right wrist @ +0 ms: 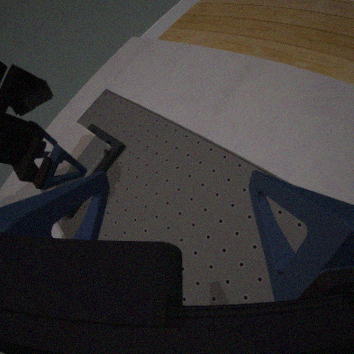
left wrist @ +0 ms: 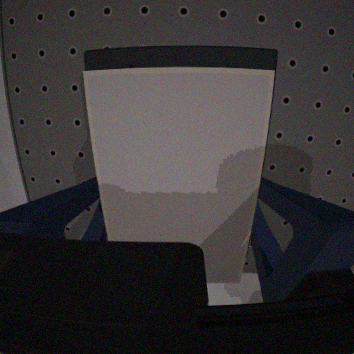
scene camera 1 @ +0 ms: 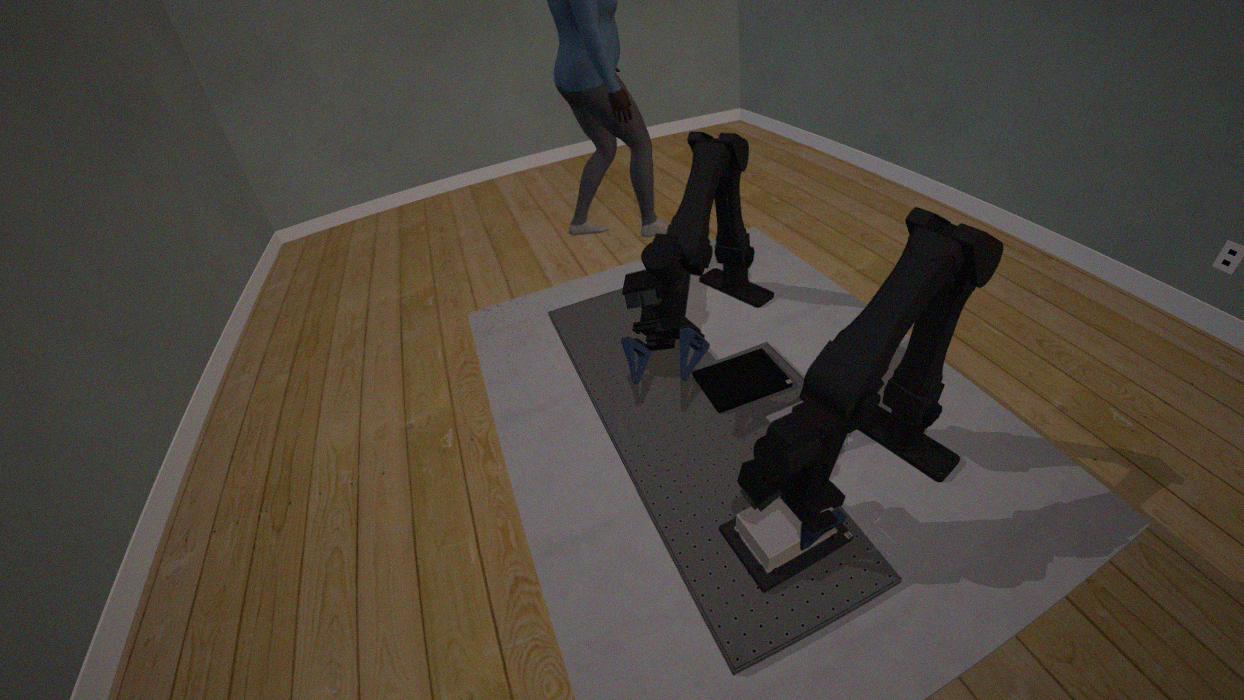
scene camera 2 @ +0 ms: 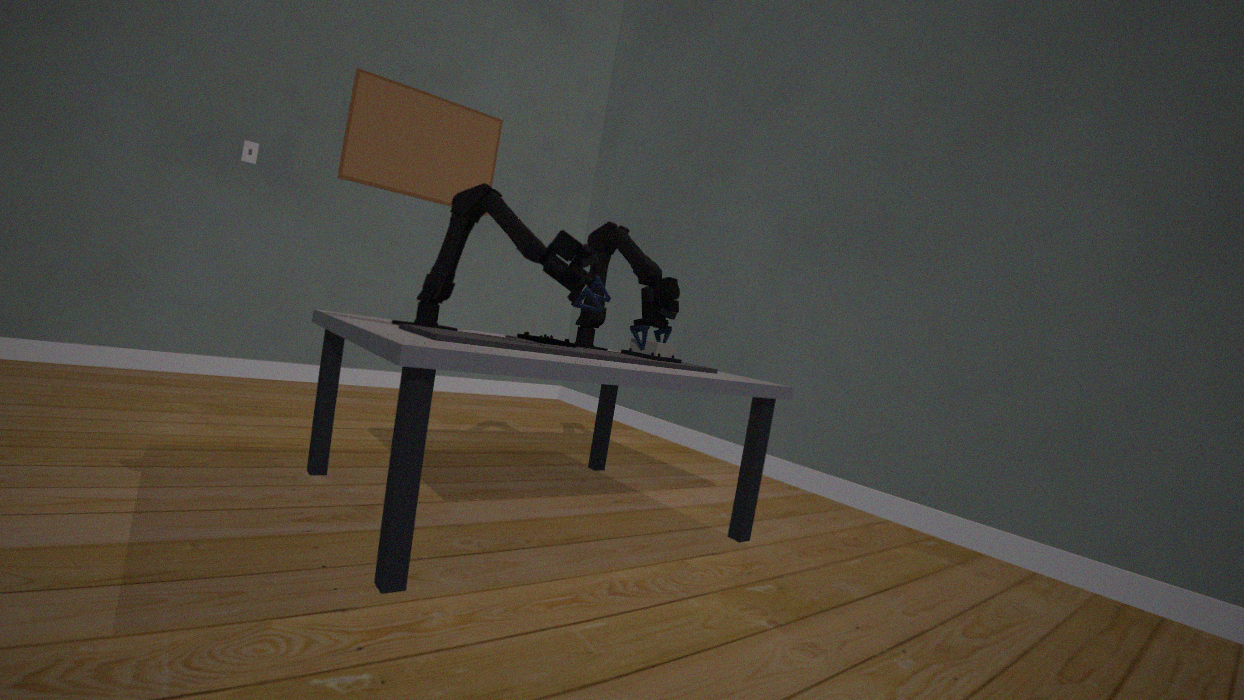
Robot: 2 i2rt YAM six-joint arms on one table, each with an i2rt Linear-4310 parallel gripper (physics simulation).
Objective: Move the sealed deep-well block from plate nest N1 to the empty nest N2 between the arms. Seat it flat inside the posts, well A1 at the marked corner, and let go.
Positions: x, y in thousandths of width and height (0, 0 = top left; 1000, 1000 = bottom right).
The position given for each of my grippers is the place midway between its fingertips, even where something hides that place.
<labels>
My left gripper shows in the right wrist view (210, 456), in the left wrist view (504, 504), in scene camera 1 (632, 752) and in scene camera 2 (525, 501). My right gripper shows in the right wrist view (504, 504), in scene camera 1 (529, 545) and in scene camera 2 (487, 436); in the left wrist view it is out of frame.
</labels>
